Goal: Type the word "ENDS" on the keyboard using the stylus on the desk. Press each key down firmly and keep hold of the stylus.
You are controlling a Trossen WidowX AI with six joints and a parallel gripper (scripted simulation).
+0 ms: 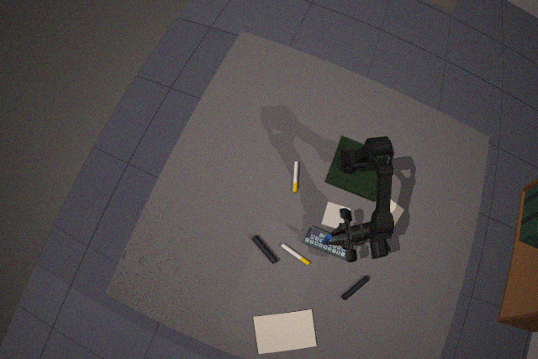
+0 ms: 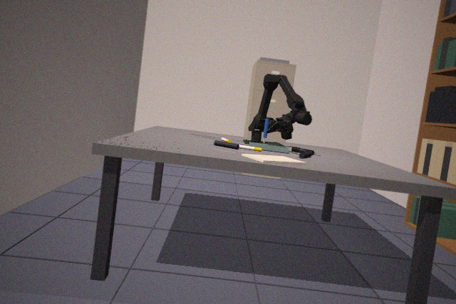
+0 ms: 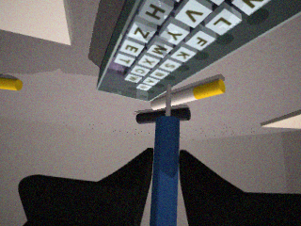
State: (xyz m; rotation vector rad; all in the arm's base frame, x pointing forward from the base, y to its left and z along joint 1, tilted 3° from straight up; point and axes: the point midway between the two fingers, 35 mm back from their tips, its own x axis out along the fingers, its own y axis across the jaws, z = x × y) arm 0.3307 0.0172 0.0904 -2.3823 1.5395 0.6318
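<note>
Now: gripper tip 13 cm past the white notepad, 2 cm to the right of it and 8 cm above it. Also, from my gripper tip: stylus (1 cm below); white paper sheet (35 cm ahead, 2 cm to the right, 8 cm below); grey stylus tip (5 cm below).
</note>
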